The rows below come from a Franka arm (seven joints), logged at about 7 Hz.
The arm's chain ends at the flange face. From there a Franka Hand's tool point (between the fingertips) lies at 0.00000 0.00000 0.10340 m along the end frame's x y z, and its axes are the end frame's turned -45 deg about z.
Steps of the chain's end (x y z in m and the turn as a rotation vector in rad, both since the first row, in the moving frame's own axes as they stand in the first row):
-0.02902, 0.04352, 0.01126, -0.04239, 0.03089, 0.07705
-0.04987, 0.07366, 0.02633, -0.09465, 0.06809, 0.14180
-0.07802, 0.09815, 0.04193, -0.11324, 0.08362, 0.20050
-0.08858, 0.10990, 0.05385, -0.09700, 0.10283, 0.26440
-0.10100, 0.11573, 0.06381, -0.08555, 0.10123, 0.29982
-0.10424, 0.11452, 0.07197, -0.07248, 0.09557, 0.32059
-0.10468, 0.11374, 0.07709, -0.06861, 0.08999, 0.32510
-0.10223, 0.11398, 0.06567, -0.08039, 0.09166, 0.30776
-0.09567, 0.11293, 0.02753, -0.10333, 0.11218, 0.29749
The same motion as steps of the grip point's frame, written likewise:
-0.05234, 0.01557, 0.01112, -0.05182, -0.00813, 0.07705
-0.09012, 0.02852, 0.02563, -0.11507, -0.01878, 0.14180
-0.12815, 0.02827, 0.04091, -0.13920, -0.02094, 0.20050
-0.14184, 0.02952, 0.05282, -0.14130, 0.00412, 0.26440
-0.15415, 0.02400, 0.06291, -0.13207, 0.01109, 0.29982
-0.15498, 0.01959, 0.07123, -0.11883, 0.01633, 0.32059
-0.15478, 0.01803, 0.07643, -0.11215, 0.01512, 0.32510
-0.15399, 0.02079, 0.06491, -0.12166, 0.00797, 0.30776
-0.14919, 0.02777, 0.02634, -0.15239, 0.00626, 0.29749

